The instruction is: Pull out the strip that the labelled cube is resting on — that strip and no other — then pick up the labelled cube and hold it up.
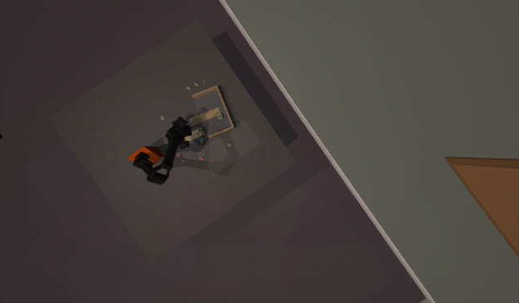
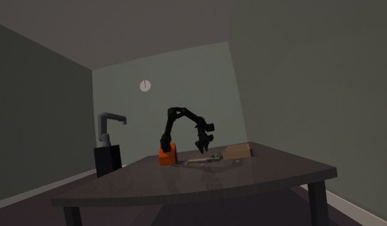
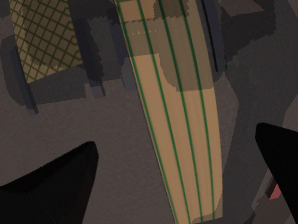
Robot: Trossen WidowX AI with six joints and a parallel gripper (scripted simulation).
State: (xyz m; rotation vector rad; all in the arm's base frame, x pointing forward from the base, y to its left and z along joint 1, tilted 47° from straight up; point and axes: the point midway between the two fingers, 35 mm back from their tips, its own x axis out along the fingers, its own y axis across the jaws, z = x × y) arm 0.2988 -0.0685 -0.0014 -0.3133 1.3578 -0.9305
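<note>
Now: the striped strip 50 mm below my gripper tip and 20 mm behind it.
</note>
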